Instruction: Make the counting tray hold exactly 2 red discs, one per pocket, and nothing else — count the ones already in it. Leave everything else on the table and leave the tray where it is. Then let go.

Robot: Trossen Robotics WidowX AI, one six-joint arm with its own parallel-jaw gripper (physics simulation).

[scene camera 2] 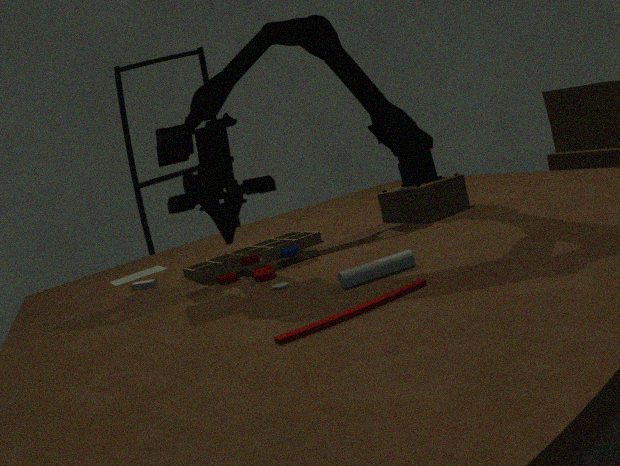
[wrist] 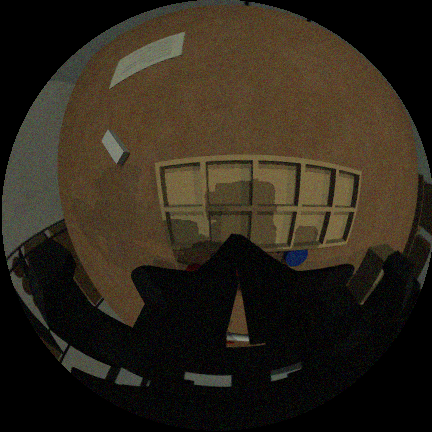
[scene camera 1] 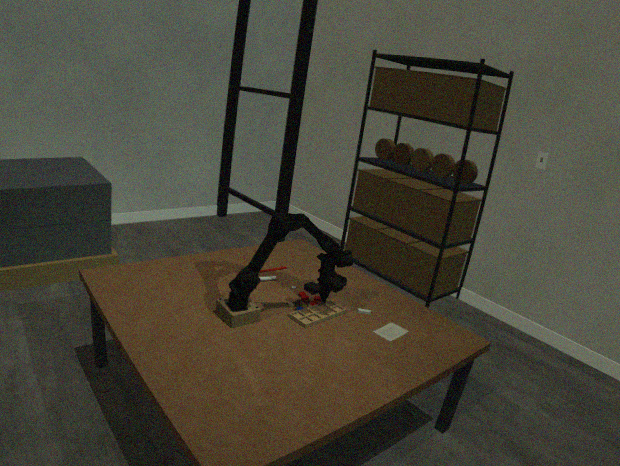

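The wooden counting tray has two rows of pockets. No disc shows in the pockets visible in the wrist view; the fingers hide part of the near row. My gripper is shut and empty, tips down above the tray's near side. One dark red disc shows at the near wall; I cannot tell what it rests on. Two more red discs lie on the table beside the tray. A dark red disc shows partly behind a finger. A blue disc lies outside the tray.
A white block and a paper sheet lie beyond the tray's end. A white cylinder, a red rod and a small pale piece lie on the other side.
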